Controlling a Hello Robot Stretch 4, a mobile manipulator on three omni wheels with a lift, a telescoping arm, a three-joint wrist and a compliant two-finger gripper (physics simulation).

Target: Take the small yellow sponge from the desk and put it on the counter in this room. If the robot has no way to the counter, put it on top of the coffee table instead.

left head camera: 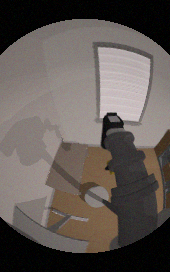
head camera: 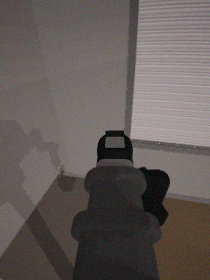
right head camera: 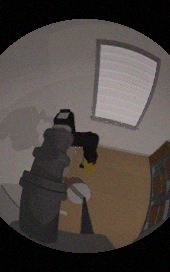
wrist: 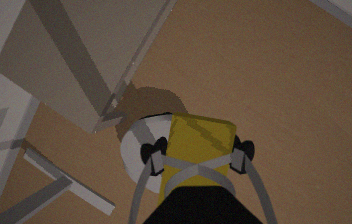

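Seen in the pictures: gripper, fingertip midpoint: (right head camera: 87, 164) (wrist: 196, 147); robot's base, link origin: (left head camera: 95, 195) (right head camera: 78, 192).
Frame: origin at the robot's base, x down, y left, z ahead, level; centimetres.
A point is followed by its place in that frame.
The yellow sponge (right head camera: 88, 167) {x -103.3, y -9.6, z 24.1 cm} (wrist: 202, 135) {x -103.3, y -8.5, z 29.7 cm} is held between the two fingertips of my gripper (wrist: 196, 147) {x -98.8, y -8.8, z 27.4 cm}, above floor level. In the left head view a small yellow bit shows beside the arm. In the head view the sponge and fingertips are hidden. The low grey-brown coffee table (head camera: 62, 215) {x -42.2, y 43.6, z 58.9 cm} (left head camera: 75, 155) {x -42.2, y 30.3, z 70.8 cm} (wrist: 120, 30) {x -42.2, y 28.3, z 48.2 cm} stands against the wall at the left. In the wrist view its near corner lies up and left of the sponge, apart from it. The grey desk (left head camera: 65, 242) shows at lower left of the left head view. No counter shows.
My round white base (left head camera: 96, 195) {x -18.7, y -0.1, z 1.8 cm} (right head camera: 79, 193) {x -18.7, y -2.3, z -0.9 cm} (wrist: 135, 162) {x -18.7, y 10.1, z -7.5 cm} is on the floor. The white desk leg (wrist: 70, 185) lies left of it. A window (head camera: 172, 70) {x -144.5, y -42.7, z 112.3 cm} (left head camera: 124, 82) {x -146.5, y -51.4, z 110.7 cm} (right head camera: 125, 82) {x -147.8, y -52.4, z 110.4 cm} is on the wall ahead. A shelf unit with brown boxes stands at the right.
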